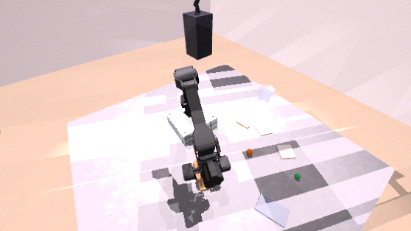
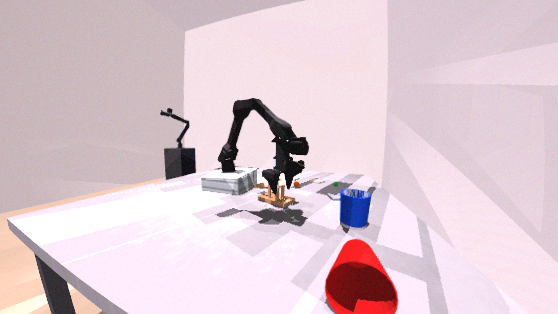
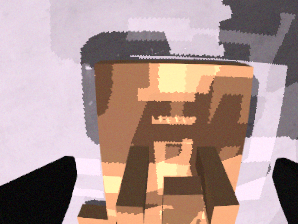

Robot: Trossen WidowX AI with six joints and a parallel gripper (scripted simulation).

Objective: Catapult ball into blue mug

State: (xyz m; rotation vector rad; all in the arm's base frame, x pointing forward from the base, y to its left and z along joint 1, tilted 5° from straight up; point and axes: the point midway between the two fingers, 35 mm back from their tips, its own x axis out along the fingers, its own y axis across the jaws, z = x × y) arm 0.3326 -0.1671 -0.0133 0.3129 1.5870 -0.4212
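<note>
The orange ball lies 40 mm ahead of my gripper tip, 260 mm to the left of it and 30 mm below it. Round my gripper tip: flat grey plate: 260 mm ahead, 120 mm to the left, 40 mm below; wooden catapult: 60 mm behind, 50 mm to the left; blue mug: 250 mm ahead, 130 mm to the right, 20 mm below.
</note>
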